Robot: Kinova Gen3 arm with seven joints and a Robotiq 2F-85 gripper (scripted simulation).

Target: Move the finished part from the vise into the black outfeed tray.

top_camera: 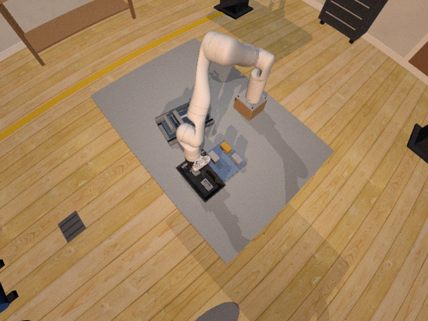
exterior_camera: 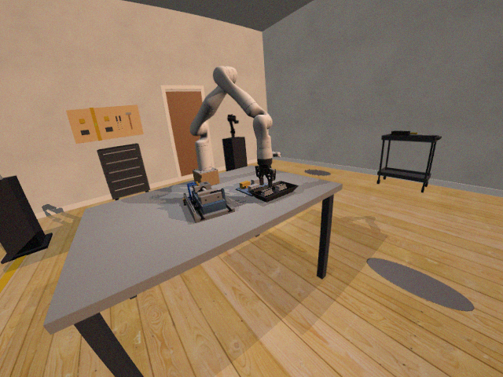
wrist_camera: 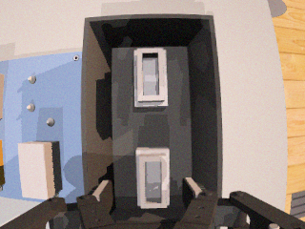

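The blank lies 12 cm behind my hand, 2 cm to the left of it and 5 cm below it. The rest, counted from my hand: screw rod (19 cm behind, 25 cm to the right); then blue fixture plate (16 cm behind, 7 cm to the left, 8 cm below); then orange block (21 cm behind, 3 cm to the left, 5 cm below).
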